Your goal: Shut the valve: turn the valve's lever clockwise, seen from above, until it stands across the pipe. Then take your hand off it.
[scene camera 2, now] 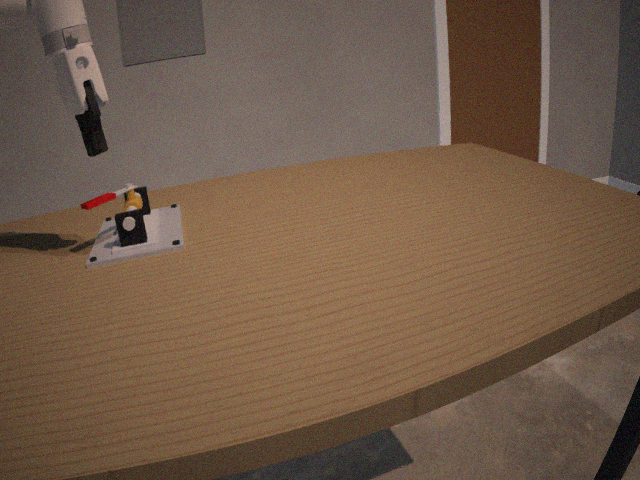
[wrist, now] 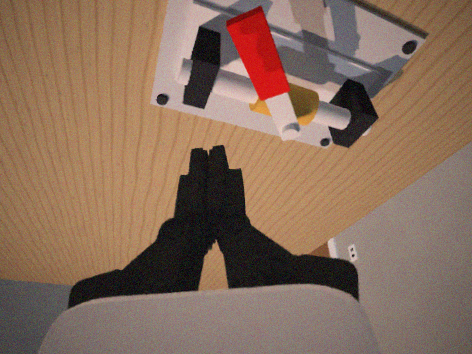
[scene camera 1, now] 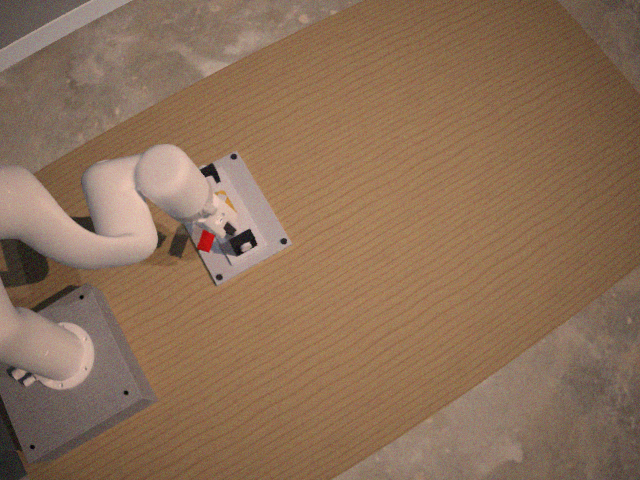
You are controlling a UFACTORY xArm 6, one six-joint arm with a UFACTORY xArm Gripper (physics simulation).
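Note:
The valve's lever has a red handle (scene camera 1: pixel 205 240) (scene camera 2: pixel 98 200) (wrist: pixel 259 55) on a light arm. It slants over one side of the pipe (wrist: pixel 232 86), at an angle between along and square across. The yellow valve body (scene camera 1: pixel 226 200) (scene camera 2: pixel 133 200) (wrist: pixel 306 104) sits on the pipe between two black blocks, on a light grey plate (scene camera 1: pixel 258 198) (scene camera 2: pixel 168 227). My gripper (scene camera 1: pixel 230 228) (scene camera 2: pixel 97 153) (wrist: pixel 213 166) is shut and empty. Its fingertips hang above the valve, apart from the lever. In scene camera 1, my wrist hides part of the lever's light arm.
The black block (scene camera 1: pixel 243 242) (scene camera 2: pixel 130 228) (wrist: pixel 202 67) at one pipe end lies below my fingertips in scene camera 1. The other black block (scene camera 1: pixel 210 172) (wrist: pixel 353 112) holds the far end. The robot's grey base (scene camera 1: pixel 111 379) stands on the wooden table (scene camera 1: pixel 413 206) (scene camera 2: pixel 336 289).

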